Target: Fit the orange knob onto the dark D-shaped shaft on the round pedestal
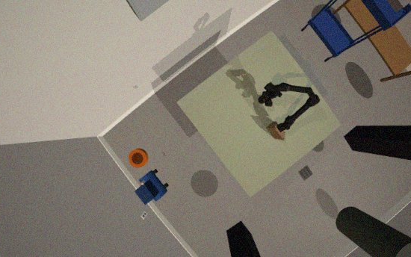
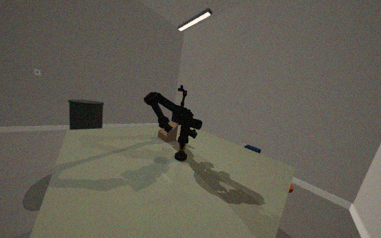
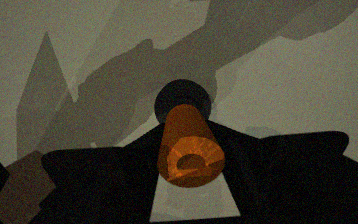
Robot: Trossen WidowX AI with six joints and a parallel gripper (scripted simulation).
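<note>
The orange knob lies 20 mm above my gripper tip. Also, from my gripper tip: dark round pedestal (40 mm below).
</note>
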